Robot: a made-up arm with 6 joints. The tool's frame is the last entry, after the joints.
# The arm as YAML. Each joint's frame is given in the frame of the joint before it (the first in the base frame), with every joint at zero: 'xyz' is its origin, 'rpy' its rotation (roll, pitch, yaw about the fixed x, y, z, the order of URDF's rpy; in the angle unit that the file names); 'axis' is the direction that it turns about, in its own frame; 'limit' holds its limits. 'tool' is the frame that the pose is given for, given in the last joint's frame.
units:
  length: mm
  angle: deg
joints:
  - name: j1
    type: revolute
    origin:
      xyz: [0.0, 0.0, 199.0]
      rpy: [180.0, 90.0, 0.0]
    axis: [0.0, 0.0, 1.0]
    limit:
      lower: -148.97
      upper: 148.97
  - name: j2
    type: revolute
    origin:
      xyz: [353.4, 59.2, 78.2]
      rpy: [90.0, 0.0, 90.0]
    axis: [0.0, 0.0, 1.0]
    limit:
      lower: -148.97
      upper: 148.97
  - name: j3
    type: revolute
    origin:
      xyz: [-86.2, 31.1, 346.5]
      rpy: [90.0, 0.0, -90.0]
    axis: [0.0, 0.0, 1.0]
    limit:
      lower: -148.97
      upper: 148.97
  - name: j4
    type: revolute
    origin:
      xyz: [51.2, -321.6, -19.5]
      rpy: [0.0, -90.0, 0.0]
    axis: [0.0, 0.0, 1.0]
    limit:
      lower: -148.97
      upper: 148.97
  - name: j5
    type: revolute
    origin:
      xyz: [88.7, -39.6, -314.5]
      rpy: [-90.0, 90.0, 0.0]
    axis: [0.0, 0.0, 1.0]
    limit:
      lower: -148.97
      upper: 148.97
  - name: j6
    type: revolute
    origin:
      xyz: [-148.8, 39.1, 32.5]
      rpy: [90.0, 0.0, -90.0]
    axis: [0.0, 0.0, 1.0]
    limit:
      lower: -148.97
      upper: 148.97
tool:
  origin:
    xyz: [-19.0, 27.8, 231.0]
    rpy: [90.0, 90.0, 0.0]
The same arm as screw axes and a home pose.
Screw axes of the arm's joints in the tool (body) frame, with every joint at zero. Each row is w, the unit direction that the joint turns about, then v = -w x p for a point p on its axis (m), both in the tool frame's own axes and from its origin. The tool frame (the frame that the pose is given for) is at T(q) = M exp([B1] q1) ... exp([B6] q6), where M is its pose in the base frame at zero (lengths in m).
B1 = (-1, 0, 0, 0, -0.399, -0.0381)
B2 = (0, 0, -1, 0.0973, 0.0452, 0)
B3 = (0, 1, 0, 0.3009, 0, 0.0141)
B4 = (-1, 0, 0, 0, -0.0207, -0.0306)
B5 = (0, 0, -1, -0.0581, 0.3798, 0)
B6 = (-1, 0, 0, 0, -0.0278, 0.019)
M =
1 0 0 -0.1234
0 1 0 0.0381
0 0 1 -0.2
0 0 0 1
Joint limits (rad, base to tool): -2.6..2.6 -2.6..2.6 -2.6..2.6 -2.6..2.6 -2.6..2.6 -2.6..2.6

